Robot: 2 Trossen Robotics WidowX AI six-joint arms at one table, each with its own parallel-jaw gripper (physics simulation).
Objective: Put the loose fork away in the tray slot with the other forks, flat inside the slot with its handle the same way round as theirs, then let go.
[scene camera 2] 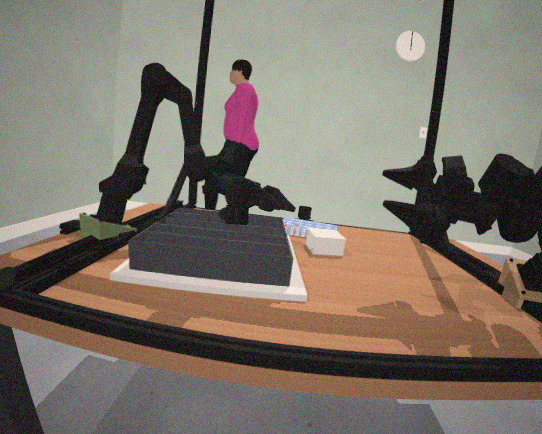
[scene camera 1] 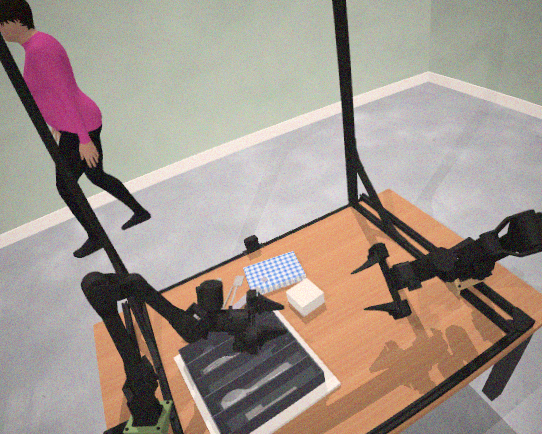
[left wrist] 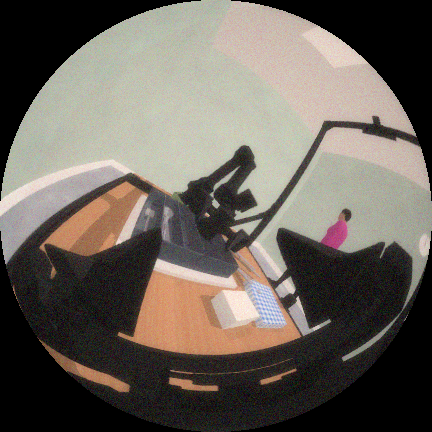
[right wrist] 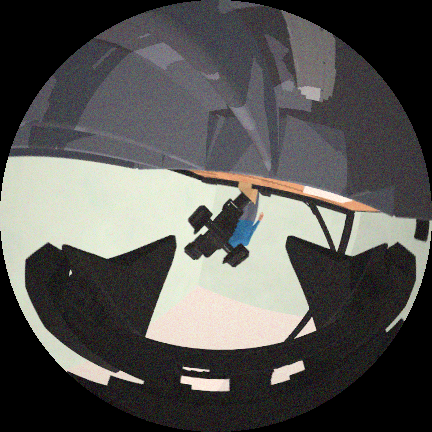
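Note:
A pale loose utensil with a wide end [scene camera 1: 238, 281], which looks like the fork, lies between the tray and the checked cloth; its other end is hidden behind my right arm. Loose cutlery [left wrist: 246, 266] also shows there in the left wrist view. The dark slotted tray [scene camera 1: 300, 392] [scene camera 2: 210, 262] [left wrist: 200, 263] holds several utensils, including a large spoon [scene camera 1: 232, 397]. I cannot tell which slot holds forks. My right gripper [scene camera 2: 267, 217] is open and empty, low over the tray's far part. My left gripper [scene camera 1: 359, 291] [scene camera 2: 384, 188] is open and empty, above the table at the right.
A white block [scene camera 1: 305, 298] [scene camera 2: 326, 242] [left wrist: 235, 307] stands beside the tray's far right corner. A blue checked cloth [scene camera 1: 275, 270] [left wrist: 267, 302] lies behind it. A white base [scene camera 1: 331, 384] [scene camera 2: 295, 294] lies under the tray. Black frame bars edge the table.

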